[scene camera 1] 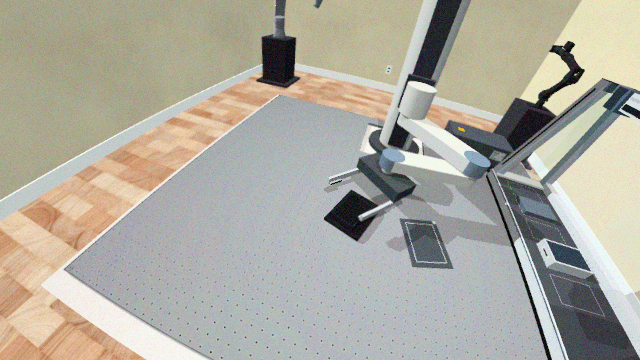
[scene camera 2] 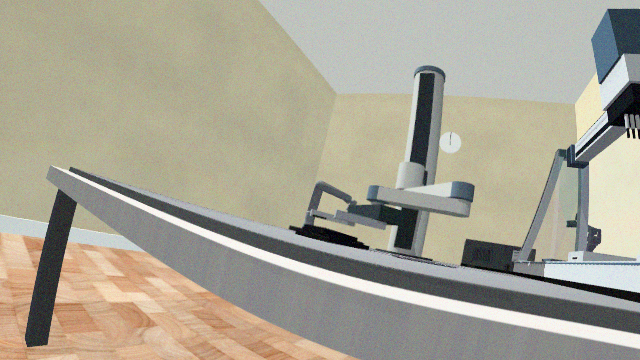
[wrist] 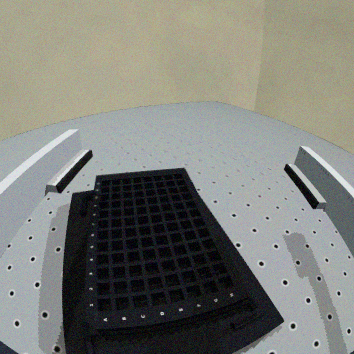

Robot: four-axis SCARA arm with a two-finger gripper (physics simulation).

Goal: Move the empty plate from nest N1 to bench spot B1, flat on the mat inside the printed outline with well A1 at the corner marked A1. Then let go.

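Places are measured from the arm's base along level axes (x back, y up, z left), in centimetres.
Pixels of known places: gripper, between the fingertips: [scene camera 1: 343,198] [scene camera 2: 321,212] [wrist: 192,146]; arm's base, origin of its link: [scene camera 1: 393,145].
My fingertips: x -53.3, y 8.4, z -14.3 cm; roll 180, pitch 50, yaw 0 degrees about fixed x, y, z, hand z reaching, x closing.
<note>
For each thing: its top centre in the pictures, then the offset to it from my fingertips. "spot": a spot on its surface instead. Level surfaces: height alone.
- black plate, centre of its top: [wrist: 150,220] [scene camera 2: 332,230] [scene camera 1: 353,208] dx +0.7, dy -3.9, dz +3.7 cm
- black base, a spot on its surface: [wrist: 76,280] spot: dx +1.2, dy -5.9, dz +9.7 cm
- B1, centre of its top: [scene camera 2: 420,260] [scene camera 1: 425,241] dx -0.6, dy -6.9, dz +27.8 cm
- dark box, a spot on its surface: [scene camera 2: 487,254] spot: dx +56.7, dy -0.7, dz +49.3 cm
- deck with a white-sided box, height of its surface: dy +0.9 cm
The black plate [scene camera 1: 352,211] [wrist: 155,240] lies in nest N1, a black base [wrist: 76,280] on the grey bench. In the wrist view its long side runs away from the camera, with letters A to H along the near edge and row numbers up the left. Well A1 is at its near left corner. My gripper [scene camera 1: 348,200] [scene camera 2: 326,216] [wrist: 192,146] is open and empty, fingers wide apart above the level of the plate. The plate sits left of the middle between the fingers in the wrist view. The dark mat of B1 [scene camera 1: 426,243] with its white outline lies right of the nest.
The arm's column [scene camera 1: 420,50] [scene camera 2: 425,120] stands behind the nest. A dark box [scene camera 1: 477,140] [scene camera 2: 487,254] is at the back. A deck with a white-sided box [scene camera 1: 565,257] and a slanted frame runs along the right. A black pedestal [scene camera 1: 278,60] stands beyond the bench.
</note>
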